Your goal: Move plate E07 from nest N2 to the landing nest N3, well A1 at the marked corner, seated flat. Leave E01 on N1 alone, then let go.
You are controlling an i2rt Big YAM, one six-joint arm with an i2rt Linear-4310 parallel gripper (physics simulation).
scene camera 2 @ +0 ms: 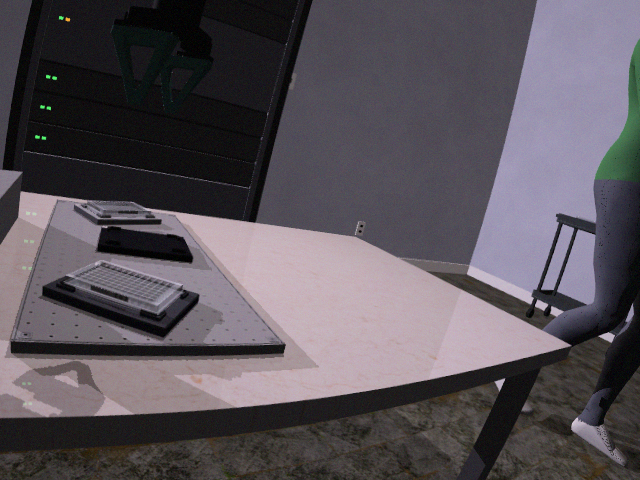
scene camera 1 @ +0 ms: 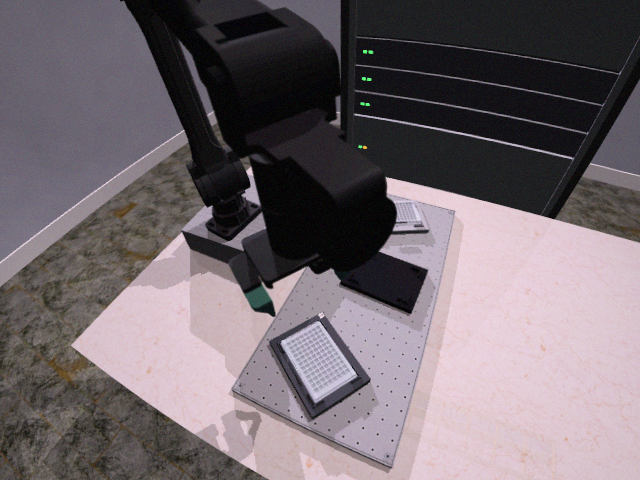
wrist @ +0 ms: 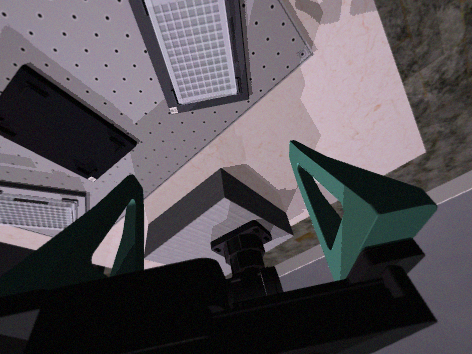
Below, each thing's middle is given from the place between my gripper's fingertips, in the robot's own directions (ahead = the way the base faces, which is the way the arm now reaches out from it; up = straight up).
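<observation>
I consider the black nest (scene camera 1: 390, 280), which is 22 cm below my hand, and 25 cm to the left of it while being 2 cm ahead of it.
</observation>
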